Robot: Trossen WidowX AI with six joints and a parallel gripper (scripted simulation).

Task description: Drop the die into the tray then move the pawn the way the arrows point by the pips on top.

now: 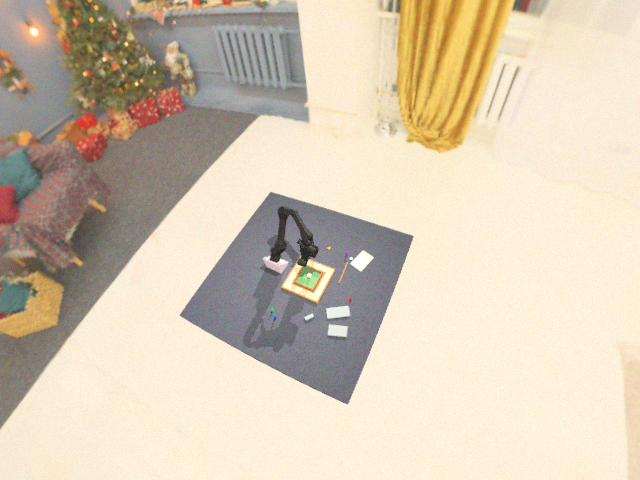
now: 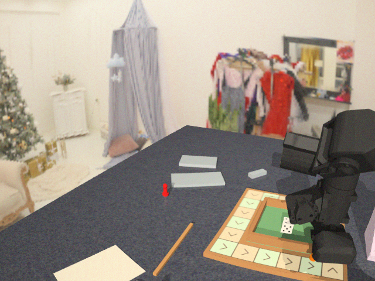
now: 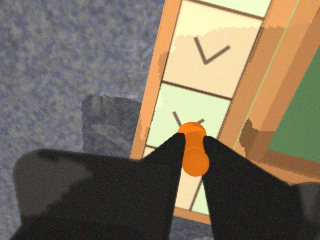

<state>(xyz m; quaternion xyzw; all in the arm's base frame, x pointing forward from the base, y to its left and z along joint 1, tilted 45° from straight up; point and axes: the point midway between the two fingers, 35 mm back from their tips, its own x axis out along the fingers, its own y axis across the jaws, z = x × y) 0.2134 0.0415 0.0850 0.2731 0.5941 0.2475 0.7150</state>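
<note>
Right now my gripper tip is 120 mm to the left of the green tray, 50 mm short of it and 30 mm above it. The rest, counted from my gripper tip: orange pawn (10 mm above); then white die (100 mm to the right, 60 mm ahead, 10 mm below); then yellow piece (170 mm to the left, 110 mm ahead, 40 mm below).
</note>
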